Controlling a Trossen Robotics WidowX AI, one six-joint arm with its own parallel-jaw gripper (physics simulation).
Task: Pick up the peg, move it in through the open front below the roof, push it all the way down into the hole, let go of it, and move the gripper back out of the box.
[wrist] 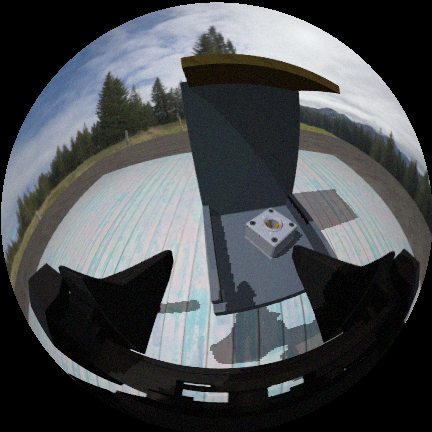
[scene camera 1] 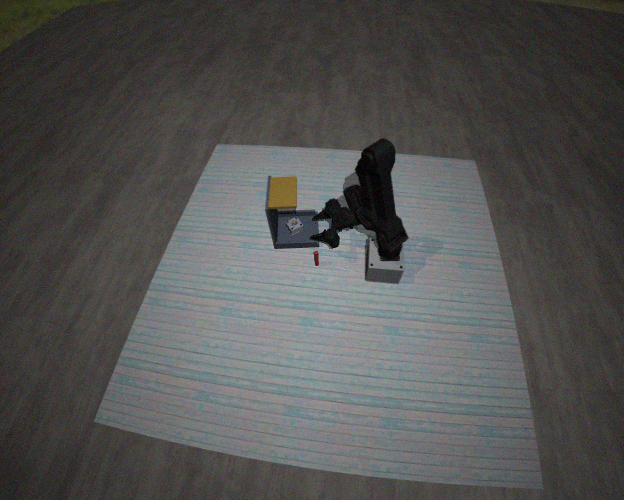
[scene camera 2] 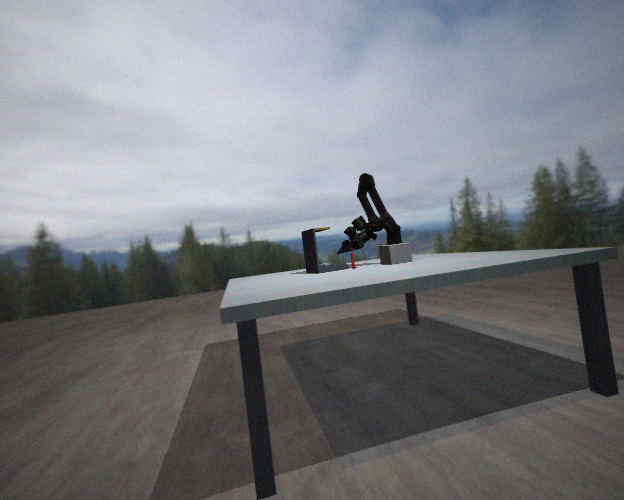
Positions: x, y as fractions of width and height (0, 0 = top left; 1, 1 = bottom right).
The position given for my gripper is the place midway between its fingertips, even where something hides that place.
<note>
My gripper (wrist: 0.54, 0.59) is open and holds nothing. Also in view: a yellow roof (scene camera 1: 0.45, 0.38).
</note>
